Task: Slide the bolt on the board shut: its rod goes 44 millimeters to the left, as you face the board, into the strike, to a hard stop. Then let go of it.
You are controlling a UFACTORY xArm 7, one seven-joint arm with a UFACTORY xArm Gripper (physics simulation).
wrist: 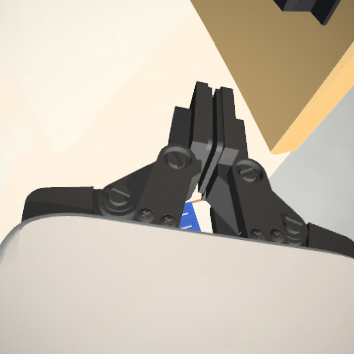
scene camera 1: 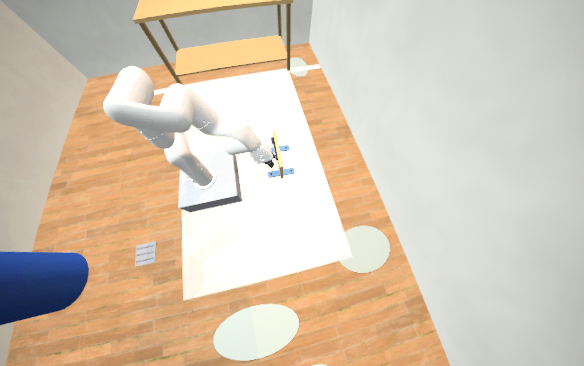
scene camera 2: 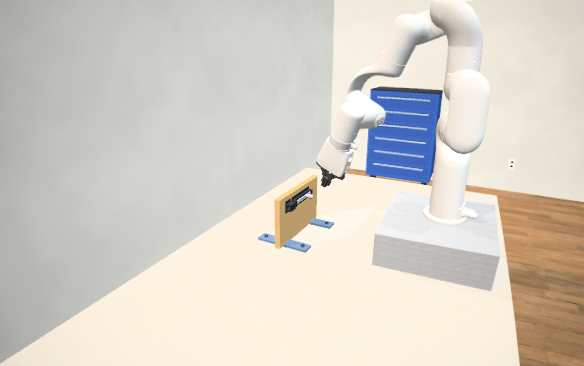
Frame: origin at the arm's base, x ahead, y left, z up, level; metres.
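Seen in the pictures: gripper, between the fingertips: (wrist: 205,109) (scene camera 1: 272,165) (scene camera 2: 324,184); arm's base, origin of its link: (scene camera 1: 205,179) (scene camera 2: 444,215).
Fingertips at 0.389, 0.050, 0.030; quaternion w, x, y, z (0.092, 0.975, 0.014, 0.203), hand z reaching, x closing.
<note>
Pixels of each thing's top centre, then the offset from my fingertips to it, as dx, dy, dz. "spot": a spot on its surface instead.
- wooden board, centre of its top: (scene camera 2: 297,186) (scene camera 1: 277,147) +0.033, +0.109, +0.019
- bolt, centre of its top: (scene camera 2: 302,194) +0.005, +0.124, +0.003
- knob, centre of its top: (scene camera 2: 310,194) +0.004, +0.083, -0.009
- bolt housing, a spot on its surface: (wrist: 310,7) spot: +0.029, +0.052, -0.006
The wooden board (scene camera 1: 278,155) (scene camera 2: 295,222) (wrist: 270,75) stands upright on blue feet. The bolt (scene camera 2: 300,198) is a black housing with a light metal rod and a knob (scene camera 2: 310,196), set near the top of the board's face. The knob is toward the far end of the housing in scene camera 2. In the wrist view a dark end of the bolt housing (wrist: 310,7) shows at the top edge; the knob does not show there. My gripper (scene camera 1: 270,164) (scene camera 2: 326,184) (wrist: 205,109) is shut and empty, in front of the board near its edge, apart from the knob.
Blue feet (scene camera 1: 281,173) (scene camera 2: 297,245) stick out under the board on both sides. The arm's grey base block (scene camera 1: 215,197) (scene camera 2: 435,260) stands on the pale table top. A blue drawer cabinet (scene camera 2: 404,135) and a wooden shelf table (scene camera 1: 230,55) stand farther off.
</note>
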